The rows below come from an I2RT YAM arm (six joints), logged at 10 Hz.
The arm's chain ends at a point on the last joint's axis. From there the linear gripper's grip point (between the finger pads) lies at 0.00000 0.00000 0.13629 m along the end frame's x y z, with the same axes.
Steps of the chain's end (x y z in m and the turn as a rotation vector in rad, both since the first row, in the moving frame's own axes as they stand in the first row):
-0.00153, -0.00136, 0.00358, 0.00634, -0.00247, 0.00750
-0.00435, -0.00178, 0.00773, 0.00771, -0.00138, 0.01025
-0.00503, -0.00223, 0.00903, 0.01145, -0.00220, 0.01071
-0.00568, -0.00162, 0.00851, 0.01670, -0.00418, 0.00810
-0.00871, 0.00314, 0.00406, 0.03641, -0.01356, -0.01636
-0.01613, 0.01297, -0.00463, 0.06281, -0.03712, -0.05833
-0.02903, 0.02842, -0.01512, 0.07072, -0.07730, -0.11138
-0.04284, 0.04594, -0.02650, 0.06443, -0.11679, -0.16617
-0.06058, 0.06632, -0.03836, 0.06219, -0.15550, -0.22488
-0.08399, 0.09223, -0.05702, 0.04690, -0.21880, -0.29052
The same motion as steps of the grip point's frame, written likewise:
-0.00186, -0.00223, 0.00358, 0.00634, -0.00247, 0.00750
-0.00453, -0.00283, 0.00773, 0.00771, -0.00138, 0.01025
-0.00532, -0.00379, 0.00902, 0.01145, -0.00220, 0.01071
-0.00624, -0.00390, 0.00849, 0.01670, -0.00418, 0.00810
-0.01060, -0.00181, 0.00396, 0.03641, -0.01356, -0.01636
-0.02143, 0.00457, -0.00499, 0.06281, -0.03712, -0.05833
-0.04006, 0.01940, -0.01587, 0.07072, -0.07730, -0.11138
-0.05936, 0.03854, -0.02771, 0.06443, -0.11679, -0.16617
-0.08244, 0.06032, -0.04026, 0.06219, -0.15550, -0.22488
-0.11406, 0.09026, -0.06039, 0.04690, -0.21880, -0.29052

